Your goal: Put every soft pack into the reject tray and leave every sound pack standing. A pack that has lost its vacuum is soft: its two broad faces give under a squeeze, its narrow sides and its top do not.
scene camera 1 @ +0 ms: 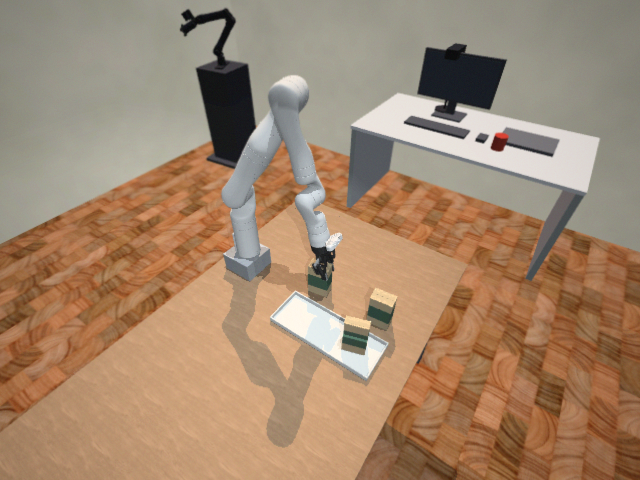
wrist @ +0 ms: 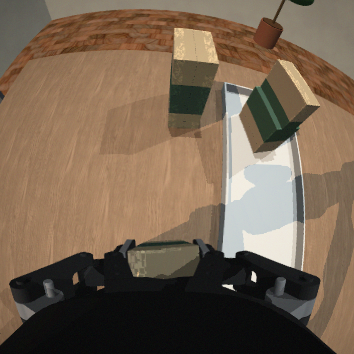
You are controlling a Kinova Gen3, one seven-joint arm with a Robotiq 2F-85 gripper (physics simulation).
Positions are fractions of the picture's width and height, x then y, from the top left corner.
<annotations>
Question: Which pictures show the white reject tray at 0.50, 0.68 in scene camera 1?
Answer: Scene camera 1 and the wrist view: all of them.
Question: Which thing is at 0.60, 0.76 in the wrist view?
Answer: My gripper.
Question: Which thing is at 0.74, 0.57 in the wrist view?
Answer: A white reject tray.
</annotations>
